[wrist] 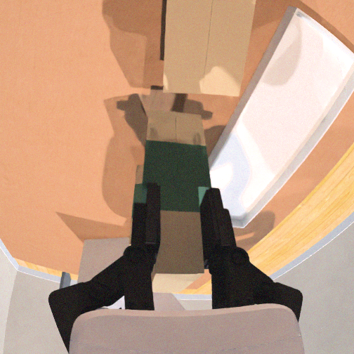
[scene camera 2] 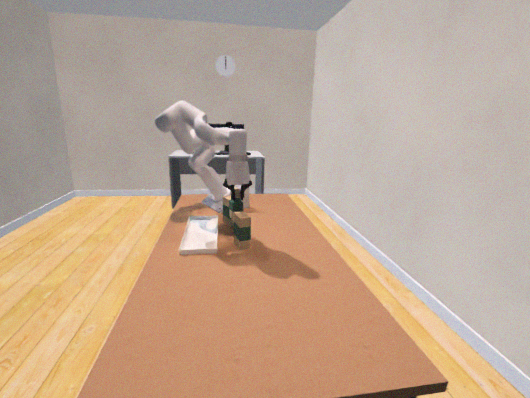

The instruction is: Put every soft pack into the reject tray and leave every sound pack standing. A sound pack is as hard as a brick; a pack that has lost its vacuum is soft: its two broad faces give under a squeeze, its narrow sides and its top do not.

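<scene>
My gripper is shut on a tan pack with a green band. The pack is upright between the fingers and appears raised off the table. Another tan and green pack stands nearer scene camera 2; its tan top shows at the top of the wrist view. A further pack is partly hidden behind the held one. The white reject tray lies beside the packs, at their left in scene camera 2. I cannot tell from these frames which packs are soft.
The brown table extends toward scene camera 2. The front pack stands close to the held pack in the wrist view. The arm's base is at the far end of the table, and a grey desk stands behind it.
</scene>
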